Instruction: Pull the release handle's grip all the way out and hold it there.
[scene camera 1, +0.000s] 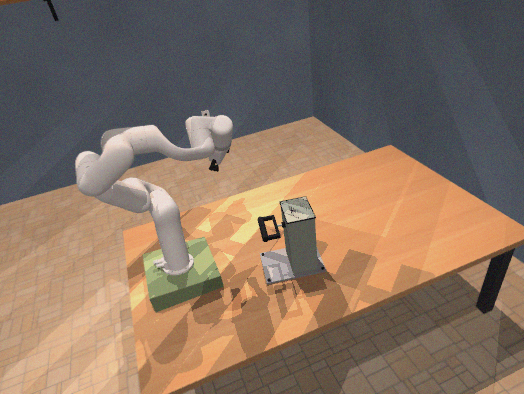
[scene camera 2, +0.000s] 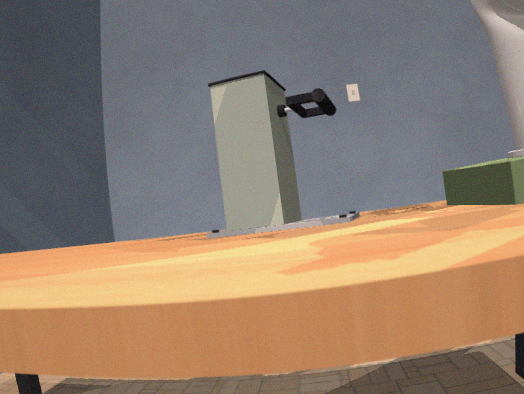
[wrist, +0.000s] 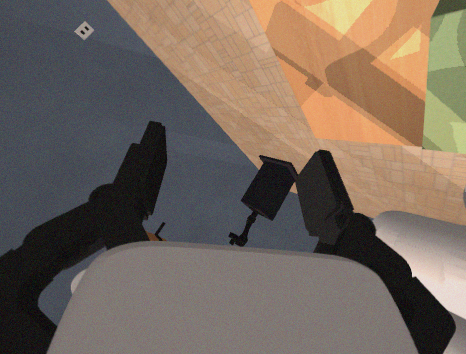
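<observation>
The release handle's grip (scene camera 1: 262, 229) (scene camera 2: 326, 102) is a black rectangular loop beside the upper part of a pale green post (scene camera 1: 301, 245) (scene camera 2: 245, 150). A short stretch of light rod (scene camera 2: 287, 109) shows between the grip and the black collar on the post. The post stands upright on a grey base plate (scene camera 1: 274, 264) (scene camera 2: 320, 221). My gripper (scene camera 1: 221, 158) (wrist: 239, 154) is open and empty, well above and to the left of the grip in scene camera 1, not touching it. The grip does not show in the wrist view; the gripper does not show in scene camera 2.
The wooden table (scene camera 1: 425, 200) (scene camera 2: 150, 340) carries the post and the green block (scene camera 1: 185, 295) (scene camera 2: 477, 187) (wrist: 447, 75) under my arm's base. A dark box on a thin jointed stem (wrist: 270, 189) shows beyond the fingers in the wrist view. A wall outlet (scene camera 2: 353, 92) (wrist: 84, 30) is in the background.
</observation>
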